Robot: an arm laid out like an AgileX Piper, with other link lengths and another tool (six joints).
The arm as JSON. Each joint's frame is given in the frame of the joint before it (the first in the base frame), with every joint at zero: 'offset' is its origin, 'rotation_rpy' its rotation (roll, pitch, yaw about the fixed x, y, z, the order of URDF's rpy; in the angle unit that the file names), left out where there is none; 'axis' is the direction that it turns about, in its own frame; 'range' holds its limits. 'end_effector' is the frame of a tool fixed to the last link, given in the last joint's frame.
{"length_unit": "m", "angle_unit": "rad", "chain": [
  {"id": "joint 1", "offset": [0.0, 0.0, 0.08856], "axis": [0.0, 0.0, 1.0], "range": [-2.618, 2.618]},
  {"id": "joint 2", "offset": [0.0, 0.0, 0.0], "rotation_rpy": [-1.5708, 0.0, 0.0], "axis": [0.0, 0.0, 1.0], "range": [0.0, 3.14]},
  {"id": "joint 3", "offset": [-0.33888, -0.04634, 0.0], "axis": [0.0, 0.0, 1.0], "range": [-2.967, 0.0]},
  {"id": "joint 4", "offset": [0.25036, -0.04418, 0.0], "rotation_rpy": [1.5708, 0.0, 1.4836], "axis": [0.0, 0.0, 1.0], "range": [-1.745, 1.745]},
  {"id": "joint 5", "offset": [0.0, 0.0, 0.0], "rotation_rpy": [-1.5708, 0.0, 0.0], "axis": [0.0, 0.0, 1.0], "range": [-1.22, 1.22]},
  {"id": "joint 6", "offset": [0.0, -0.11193, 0.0], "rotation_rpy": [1.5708, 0.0, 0.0], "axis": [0.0, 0.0, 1.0], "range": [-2.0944, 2.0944]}
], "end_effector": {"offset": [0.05, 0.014, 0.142], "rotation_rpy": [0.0, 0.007, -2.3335]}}
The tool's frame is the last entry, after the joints.
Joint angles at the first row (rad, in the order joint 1, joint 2, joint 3, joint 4, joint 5, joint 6):
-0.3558 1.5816 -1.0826 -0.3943 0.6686 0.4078
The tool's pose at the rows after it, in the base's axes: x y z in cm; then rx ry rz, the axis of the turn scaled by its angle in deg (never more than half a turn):
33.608, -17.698, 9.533, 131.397, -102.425, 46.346
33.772, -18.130, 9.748, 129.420, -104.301, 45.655
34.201, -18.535, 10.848, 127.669, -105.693, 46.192
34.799, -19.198, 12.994, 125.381, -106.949, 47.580
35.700, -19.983, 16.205, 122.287, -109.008, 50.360
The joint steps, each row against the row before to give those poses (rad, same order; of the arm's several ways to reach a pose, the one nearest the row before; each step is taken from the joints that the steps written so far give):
0.0000 0.0394 -0.0193 -0.0279 0.0280 0.0171
-0.0039 0.0137 -0.0279 -0.0064 0.0280 0.0248
-0.0001 0.0036 -0.0469 0.0000 0.0411 0.0111
0.0000 -0.0001 -0.0796 0.0000 0.0675 0.0022
0.0000 0.0001 -0.1147 0.0018 0.0857 0.0038

